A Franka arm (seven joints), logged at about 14 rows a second.
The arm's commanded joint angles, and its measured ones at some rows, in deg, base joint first. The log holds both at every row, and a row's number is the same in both.
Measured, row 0:
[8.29, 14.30, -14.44, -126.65, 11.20, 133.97, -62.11]
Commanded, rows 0 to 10:
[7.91, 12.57, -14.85, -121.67, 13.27, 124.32, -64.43]
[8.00, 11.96, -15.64, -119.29, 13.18, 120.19, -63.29]
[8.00, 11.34, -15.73, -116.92, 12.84, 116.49, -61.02]
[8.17, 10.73, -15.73, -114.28, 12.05, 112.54, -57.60]
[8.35, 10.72, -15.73, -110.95, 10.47, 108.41, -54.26]
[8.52, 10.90, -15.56, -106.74, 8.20, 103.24, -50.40]
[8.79, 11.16, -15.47, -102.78, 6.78, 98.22, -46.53]
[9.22, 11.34, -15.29, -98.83, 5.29, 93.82, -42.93]
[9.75, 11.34, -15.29, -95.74, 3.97, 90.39, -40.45]
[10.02, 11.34, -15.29, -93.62, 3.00, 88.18, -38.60]
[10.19, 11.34, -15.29, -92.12, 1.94, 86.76, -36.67]
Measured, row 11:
[9.53, 10.24, -15.17, -96.71, 4.12, 90.79, -40.92]
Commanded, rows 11 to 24:
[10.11, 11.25, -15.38, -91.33, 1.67, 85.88, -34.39]
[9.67, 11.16, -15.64, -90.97, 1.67, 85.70, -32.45]
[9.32, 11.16, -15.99, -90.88, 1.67, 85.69, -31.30]
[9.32, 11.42, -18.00, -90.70, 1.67, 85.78, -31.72]
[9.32, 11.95, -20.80, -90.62, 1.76, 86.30, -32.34]
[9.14, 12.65, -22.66, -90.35, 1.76, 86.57, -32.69]
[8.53, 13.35, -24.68, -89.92, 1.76, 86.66, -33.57]
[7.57, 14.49, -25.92, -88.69, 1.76, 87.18, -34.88]
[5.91, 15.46, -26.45, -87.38, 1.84, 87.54, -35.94]
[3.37, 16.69, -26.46, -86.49, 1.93, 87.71, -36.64]
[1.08, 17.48, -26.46, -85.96, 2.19, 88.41, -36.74]
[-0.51, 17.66, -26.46, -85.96, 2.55, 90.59, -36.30]
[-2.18, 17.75, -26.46, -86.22, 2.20, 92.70, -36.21]
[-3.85, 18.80, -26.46, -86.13, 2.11, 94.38, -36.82]
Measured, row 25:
[-0.98, 16.50, -26.64, -88.49, 2.08, 92.67, -35.78]
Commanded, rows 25 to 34:
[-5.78, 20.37, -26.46, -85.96, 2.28, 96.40, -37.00]
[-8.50, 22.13, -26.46, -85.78, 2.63, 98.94, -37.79]
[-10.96, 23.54, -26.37, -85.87, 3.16, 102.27, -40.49]
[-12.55, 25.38, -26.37, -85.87, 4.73, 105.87, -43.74]
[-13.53, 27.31, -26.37, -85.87, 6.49, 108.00, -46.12]
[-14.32, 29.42, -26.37, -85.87, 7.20, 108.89, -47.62]
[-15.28, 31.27, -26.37, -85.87, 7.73, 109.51, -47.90]
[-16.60, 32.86, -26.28, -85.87, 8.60, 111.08, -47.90]
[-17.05, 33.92, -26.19, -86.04, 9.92, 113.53, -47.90]
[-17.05, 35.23, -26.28, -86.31, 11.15, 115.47, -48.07]
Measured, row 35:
[-16.05, 32.53, -26.65, -88.28, 8.67, 113.37, -46.85]
